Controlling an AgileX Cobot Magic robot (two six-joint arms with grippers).
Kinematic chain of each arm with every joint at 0, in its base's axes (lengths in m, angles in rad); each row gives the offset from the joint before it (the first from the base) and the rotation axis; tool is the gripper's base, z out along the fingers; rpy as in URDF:
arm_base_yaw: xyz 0 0 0.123 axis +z
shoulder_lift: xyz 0 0 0 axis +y
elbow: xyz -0.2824 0 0.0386 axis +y
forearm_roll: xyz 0.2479 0 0.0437 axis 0.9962 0 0.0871
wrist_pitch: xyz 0 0 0 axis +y
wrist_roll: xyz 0.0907 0 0.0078 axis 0.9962 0 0.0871
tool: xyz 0 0 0 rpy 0 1.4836 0
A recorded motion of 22 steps. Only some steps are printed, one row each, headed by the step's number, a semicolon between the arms.
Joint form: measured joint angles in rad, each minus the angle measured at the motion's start. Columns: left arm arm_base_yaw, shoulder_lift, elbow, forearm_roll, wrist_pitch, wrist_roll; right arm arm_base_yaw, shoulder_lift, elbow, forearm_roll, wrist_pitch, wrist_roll.
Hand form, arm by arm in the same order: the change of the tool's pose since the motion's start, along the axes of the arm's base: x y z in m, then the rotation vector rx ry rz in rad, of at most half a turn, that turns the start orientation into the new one. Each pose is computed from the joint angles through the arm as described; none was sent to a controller.
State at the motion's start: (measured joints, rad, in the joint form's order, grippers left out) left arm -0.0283 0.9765 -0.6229 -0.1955 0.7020 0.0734; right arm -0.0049 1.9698 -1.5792 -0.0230 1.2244 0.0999
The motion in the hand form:
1: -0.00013 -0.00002 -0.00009 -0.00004 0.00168 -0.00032; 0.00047 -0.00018 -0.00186 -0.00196 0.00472 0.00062
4: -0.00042 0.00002 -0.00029 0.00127 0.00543 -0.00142; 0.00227 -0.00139 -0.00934 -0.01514 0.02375 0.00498
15: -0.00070 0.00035 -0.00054 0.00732 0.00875 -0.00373; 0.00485 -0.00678 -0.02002 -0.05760 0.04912 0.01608
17: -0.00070 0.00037 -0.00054 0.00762 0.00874 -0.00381; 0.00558 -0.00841 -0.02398 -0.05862 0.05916 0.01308
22: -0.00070 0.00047 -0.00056 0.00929 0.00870 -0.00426; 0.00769 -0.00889 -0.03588 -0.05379 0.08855 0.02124
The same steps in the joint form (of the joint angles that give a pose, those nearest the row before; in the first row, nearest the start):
1: 0.0000 0.0000 0.0000 0.0000 0.0017 0.0000; 0.0000 0.0047 0.0000 -0.0021 0.0000 0.0000
4: 0.0000 0.0000 0.0000 0.0015 0.0056 0.0000; 0.0000 0.0237 0.0000 -0.0160 0.0000 0.0000
15: 0.0000 0.0000 0.0000 0.0078 0.0091 0.0000; -0.0038 0.0511 0.0000 -0.0613 -0.0023 0.0000
17: 0.0000 0.0000 0.0000 0.0081 0.0091 0.0000; -0.0076 0.0610 0.0000 -0.0626 -0.0023 0.0000
22: 0.0000 0.0000 0.0000 0.0099 0.0091 0.0000; -0.0096 0.0905 0.0000 -0.0582 -0.0030 -0.0108

